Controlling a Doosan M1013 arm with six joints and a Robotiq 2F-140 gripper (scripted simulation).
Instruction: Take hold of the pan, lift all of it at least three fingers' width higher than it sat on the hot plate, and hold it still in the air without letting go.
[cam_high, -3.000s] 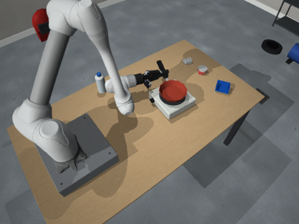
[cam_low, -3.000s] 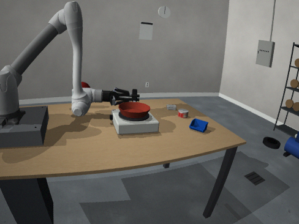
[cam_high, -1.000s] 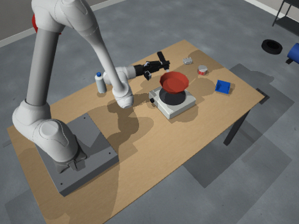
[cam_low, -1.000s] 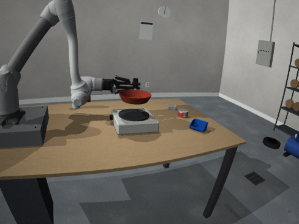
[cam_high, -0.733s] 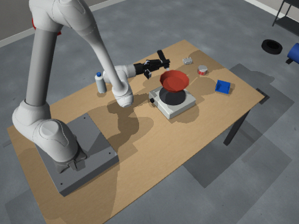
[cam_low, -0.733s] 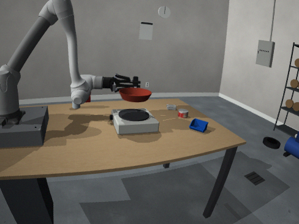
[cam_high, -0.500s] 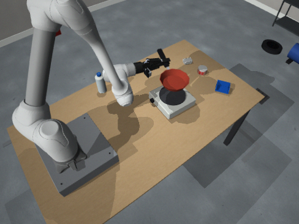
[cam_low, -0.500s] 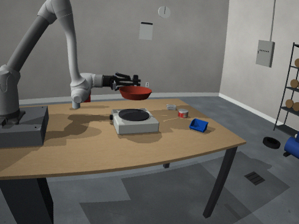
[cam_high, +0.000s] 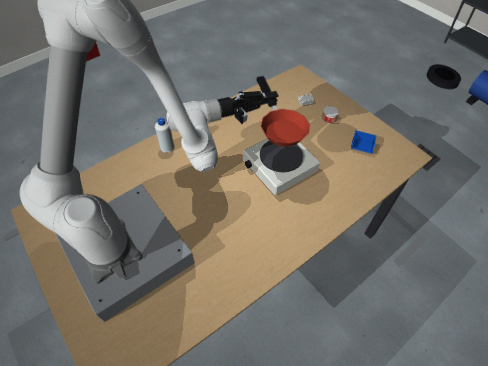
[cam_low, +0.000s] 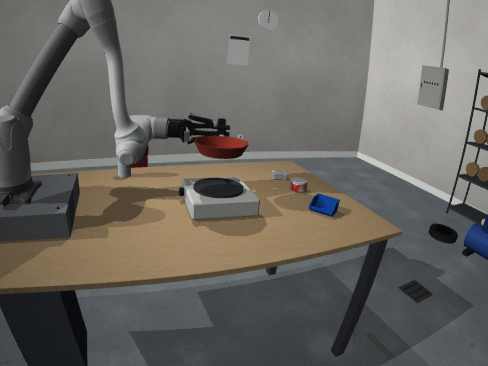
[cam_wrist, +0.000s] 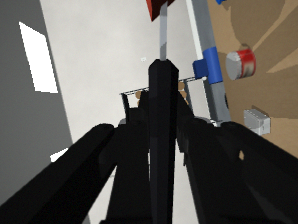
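Right now the red pan is 100 mm to the right of my hand, 30 mm behind it and 20 mm below it. From my hand the other things lie so: blue bin: 350 mm ahead, 280 mm to the right, 230 mm below; then hot plate: 220 mm below, 160 mm to the right, 60 mm behind.
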